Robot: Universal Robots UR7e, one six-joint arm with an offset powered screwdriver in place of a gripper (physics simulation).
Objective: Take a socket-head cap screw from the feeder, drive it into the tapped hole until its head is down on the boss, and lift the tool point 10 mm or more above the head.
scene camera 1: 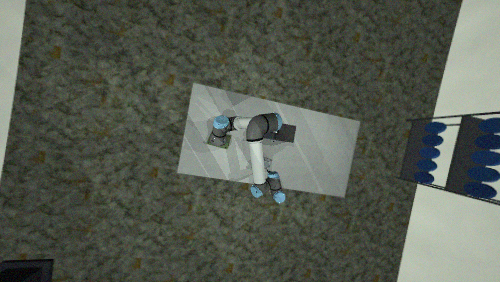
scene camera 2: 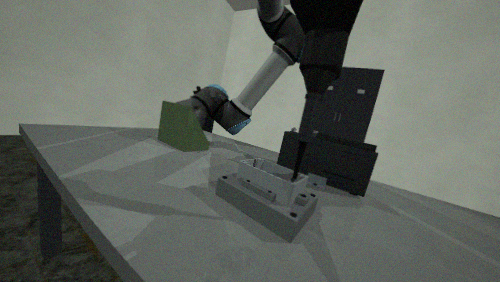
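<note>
My screwdriver (scene camera 2: 295,178) hangs nearly upright in the scene camera 2 view, its thin dark bit reaching down to the right end of the pale open housing (scene camera 2: 266,176). The bit's tip is at or just inside the housing wall. Whether it carries a screw or touches a screw head is too small and dark to tell. The tapped hole and its boss cannot be made out under the tip. The housing sits on a grey fixture block (scene camera 2: 255,207) with dark holes. A dark box (scene camera 2: 327,162) (scene camera 1: 286,133), which looks like the feeder, stands behind the housing.
A green slanted block (scene camera 2: 180,127) (scene camera 1: 218,145) stands by the arm's base. A tall dark panel (scene camera 2: 350,107) rises behind the dark box. A small pale block (scene camera 2: 317,180) lies right of the housing. The arm (scene camera 1: 257,160) spans the table (scene camera 1: 325,155).
</note>
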